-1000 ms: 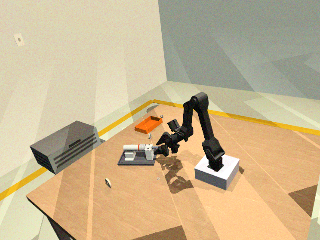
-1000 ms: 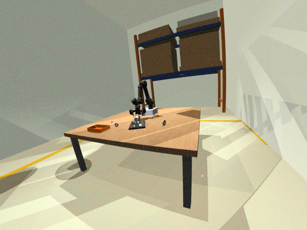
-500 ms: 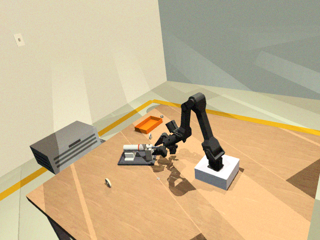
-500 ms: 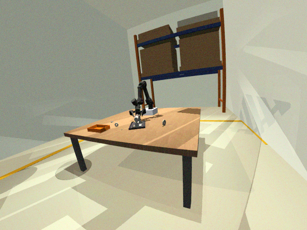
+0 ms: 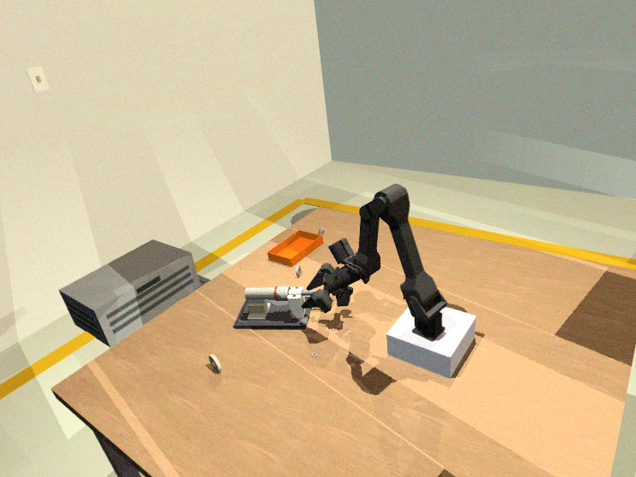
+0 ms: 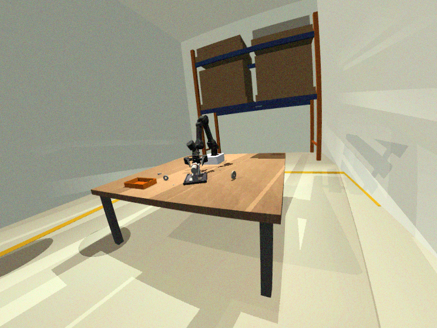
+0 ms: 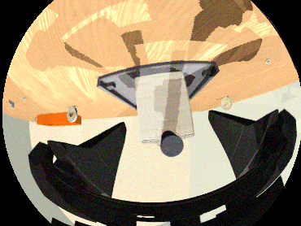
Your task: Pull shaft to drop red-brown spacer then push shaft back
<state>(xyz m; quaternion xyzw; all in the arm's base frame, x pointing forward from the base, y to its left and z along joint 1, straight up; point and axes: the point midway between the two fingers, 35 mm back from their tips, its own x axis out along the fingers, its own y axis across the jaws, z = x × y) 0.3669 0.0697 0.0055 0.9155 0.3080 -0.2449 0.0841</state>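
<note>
The shaft is 30 mm ahead of my gripper tip, 20 mm to the left of it and 20 mm above it. From my gripper tip the other things lie so: red-brown spacer (70 mm ahead, 50 mm to the left, 20 mm above); then pale ring (330 mm to the left, 40 mm below, 20 mm ahead); then orange tray (330 mm ahead, 250 mm to the right, 50 mm below).
</note>
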